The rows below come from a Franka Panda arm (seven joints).
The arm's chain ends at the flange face. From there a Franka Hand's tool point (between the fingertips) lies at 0.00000 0.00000 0.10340 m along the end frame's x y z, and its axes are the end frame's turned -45 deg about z.
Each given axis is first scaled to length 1.
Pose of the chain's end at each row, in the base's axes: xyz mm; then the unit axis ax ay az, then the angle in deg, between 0 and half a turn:
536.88 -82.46 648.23 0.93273 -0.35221 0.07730 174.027
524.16 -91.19 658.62 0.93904 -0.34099 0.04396 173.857
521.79 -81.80 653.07 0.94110 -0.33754 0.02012 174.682
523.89 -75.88 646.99 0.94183 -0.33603 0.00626 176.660
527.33 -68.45 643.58 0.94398 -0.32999 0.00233 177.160
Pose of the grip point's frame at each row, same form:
547.96 -98.11 546.62 0.99817 0.03159 0.05154 171.090
528.90 -104.67 556.21 0.99881 0.04436 0.02009 172.397
522.46 -92.22 550.20 0.99883 0.04831 0.00082 174.205
523.08 -81.99 543.77 0.99874 0.04997 -0.00537 176.640
526.09 -73.45 540.31 0.99838 0.05637 -0.00733 177.274

